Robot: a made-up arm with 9 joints. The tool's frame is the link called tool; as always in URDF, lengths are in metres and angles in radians.
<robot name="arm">
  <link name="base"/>
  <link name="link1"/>
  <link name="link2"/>
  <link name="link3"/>
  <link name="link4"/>
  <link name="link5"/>
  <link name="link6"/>
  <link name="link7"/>
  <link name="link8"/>
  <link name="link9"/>
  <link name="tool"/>
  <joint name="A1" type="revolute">
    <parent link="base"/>
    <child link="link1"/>
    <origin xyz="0 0 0.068" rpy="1.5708 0 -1.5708"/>
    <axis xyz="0 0 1"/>
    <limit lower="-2.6" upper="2.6" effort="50" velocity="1.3"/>
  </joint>
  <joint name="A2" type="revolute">
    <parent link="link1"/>
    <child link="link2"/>
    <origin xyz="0.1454 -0.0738 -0.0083" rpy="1.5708 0 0"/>
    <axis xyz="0 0 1"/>
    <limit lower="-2.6" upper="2.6" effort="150" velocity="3.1"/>
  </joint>
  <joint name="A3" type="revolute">
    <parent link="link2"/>
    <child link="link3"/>
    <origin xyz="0.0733 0.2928 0.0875" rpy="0 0 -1.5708"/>
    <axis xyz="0 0 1"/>
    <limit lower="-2.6" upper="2.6" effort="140" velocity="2.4"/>
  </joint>
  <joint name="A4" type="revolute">
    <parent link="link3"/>
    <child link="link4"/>
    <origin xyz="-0.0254 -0.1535 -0.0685" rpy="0 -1.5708 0"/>
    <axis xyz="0 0 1"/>
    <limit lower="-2.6" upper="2.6" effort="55" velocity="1.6"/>
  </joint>
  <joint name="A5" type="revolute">
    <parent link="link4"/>
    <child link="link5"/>
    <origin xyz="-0.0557 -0.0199 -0.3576" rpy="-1.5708 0 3.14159"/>
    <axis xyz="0 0 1"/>
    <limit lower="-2.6" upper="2.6" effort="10" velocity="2.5"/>
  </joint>
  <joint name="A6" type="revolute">
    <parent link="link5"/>
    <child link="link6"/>
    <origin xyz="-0.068 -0.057 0.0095" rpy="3.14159 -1.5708 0"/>
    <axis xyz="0 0 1"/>
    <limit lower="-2.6" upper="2.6" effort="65" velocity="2.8"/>
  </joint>
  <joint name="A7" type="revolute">
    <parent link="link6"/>
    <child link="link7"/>
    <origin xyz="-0.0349 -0.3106 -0.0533" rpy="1.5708 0 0"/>
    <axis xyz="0 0 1"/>
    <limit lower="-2.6" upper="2.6" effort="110" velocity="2.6"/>
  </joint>
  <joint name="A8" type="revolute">
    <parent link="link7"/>
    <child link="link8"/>
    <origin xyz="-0.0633 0.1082 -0.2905" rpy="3.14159 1.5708 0"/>
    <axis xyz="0 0 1"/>
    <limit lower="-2.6" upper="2.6" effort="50" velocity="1.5"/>
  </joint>
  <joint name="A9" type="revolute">
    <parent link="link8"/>
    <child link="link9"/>
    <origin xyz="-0.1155 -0.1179 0.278" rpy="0 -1.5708 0"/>
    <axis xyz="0 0 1"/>
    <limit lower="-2.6" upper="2.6" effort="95" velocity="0.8"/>
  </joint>
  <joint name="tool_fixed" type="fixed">
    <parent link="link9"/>
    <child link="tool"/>
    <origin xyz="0.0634 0.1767 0.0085" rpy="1.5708 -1.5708 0"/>
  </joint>
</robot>
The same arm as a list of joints. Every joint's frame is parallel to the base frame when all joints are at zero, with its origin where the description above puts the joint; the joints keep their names.
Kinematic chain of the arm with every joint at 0, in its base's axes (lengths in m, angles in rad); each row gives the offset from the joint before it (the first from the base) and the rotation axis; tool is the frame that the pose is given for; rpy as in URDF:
A1: xyz 0 0 0.068 axis -x
A2: xyz 0.0083 -0.1454 -0.0738 axis -z
A3: xyz -0.2928 -0.0733 -0.0875 axis -z
A4: xyz -0.0254 0.1535 0.0685 axis -x
A5: xyz 0.3576 0.0199 0.0557 axis +y
A6: xyz -0.057 0.0095 -0.068 axis +z
A7: xyz 0.3106 -0.0349 -0.0533 axis +x
A8: xyz -0.2905 -0.0633 0.1082 axis -y
A9: xyz 0.1155 -0.278 0.1179 axis +x
tool: xyz 0.0085 -0.0634 -0.1767 rpy 0 0 0
Joint limits (rad, base to tool): -2.6..2.6 -2.6..2.6 -2.6..2.6 -2.6..2.6 -2.6..2.6 -2.6..2.6 -2.6..2.6 -2.6..2.6 -2.6..2.6

